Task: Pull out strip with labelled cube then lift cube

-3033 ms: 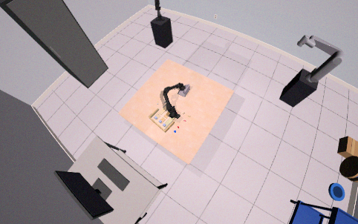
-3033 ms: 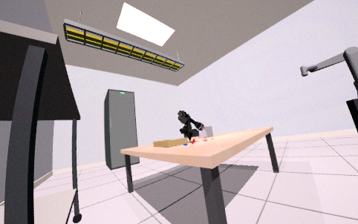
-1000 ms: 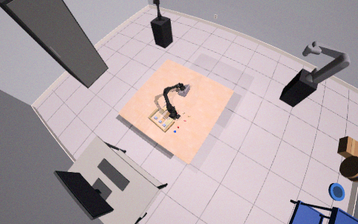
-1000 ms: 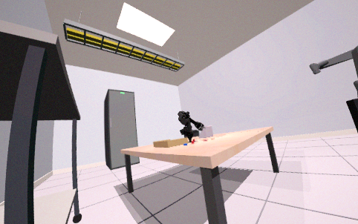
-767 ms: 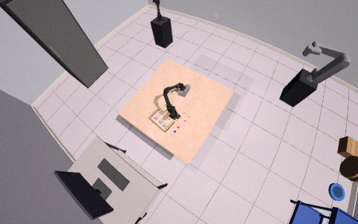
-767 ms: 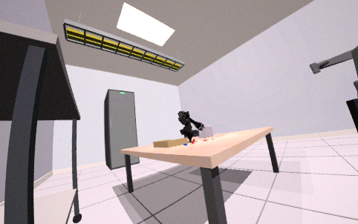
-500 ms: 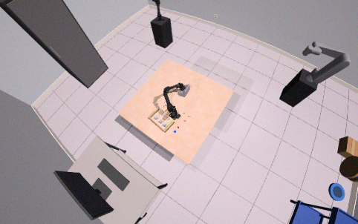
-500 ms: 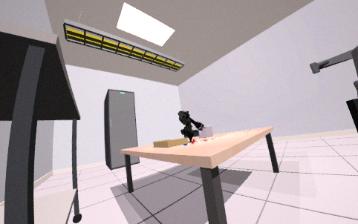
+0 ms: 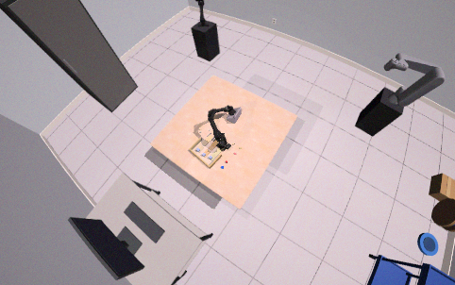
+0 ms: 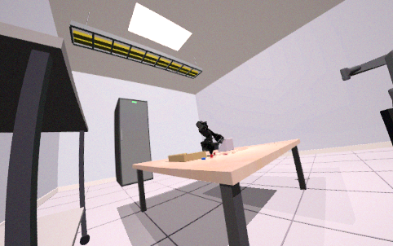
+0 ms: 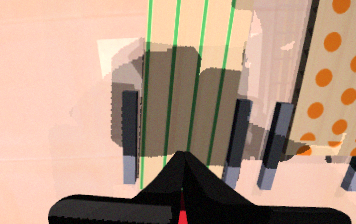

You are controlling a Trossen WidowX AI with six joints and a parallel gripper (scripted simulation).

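My gripper tip is 8 cm past the tan block and 7 cm to the right of it. From my gripper tip the other things lie so: pink block (1 cm ahead, 16 cm to the left).
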